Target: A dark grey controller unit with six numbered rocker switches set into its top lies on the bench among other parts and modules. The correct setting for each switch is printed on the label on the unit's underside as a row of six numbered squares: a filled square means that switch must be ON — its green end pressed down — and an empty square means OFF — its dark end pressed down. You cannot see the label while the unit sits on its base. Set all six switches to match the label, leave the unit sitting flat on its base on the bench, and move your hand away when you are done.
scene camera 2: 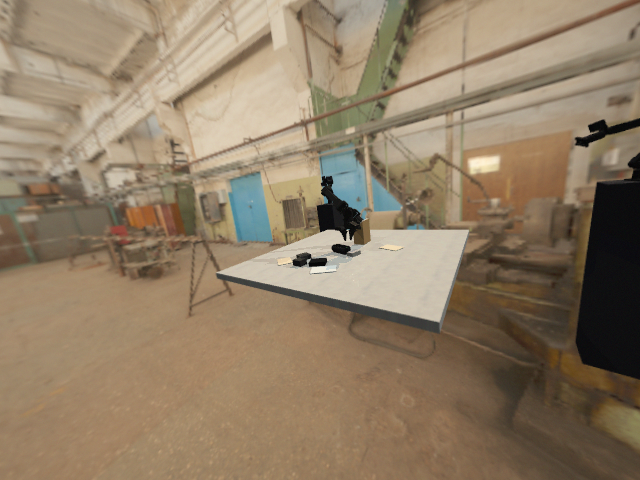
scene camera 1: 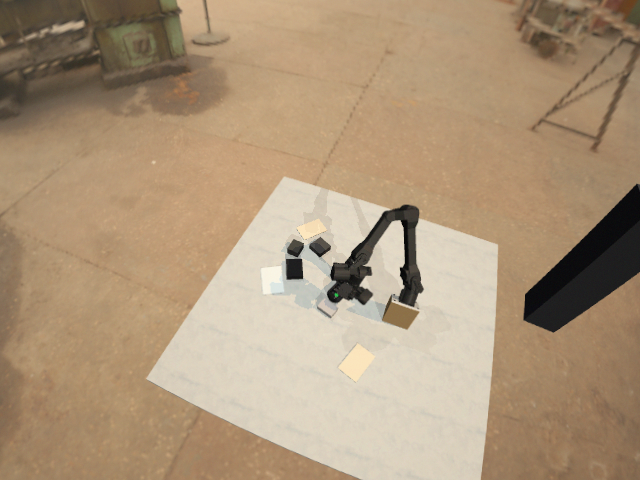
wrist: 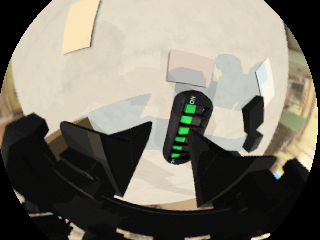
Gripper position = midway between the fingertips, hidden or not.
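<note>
There is my gripper (wrist: 170, 128), which I can see in the wrist view. I can also see a cream card (scene camera 1: 354, 365).
</note>
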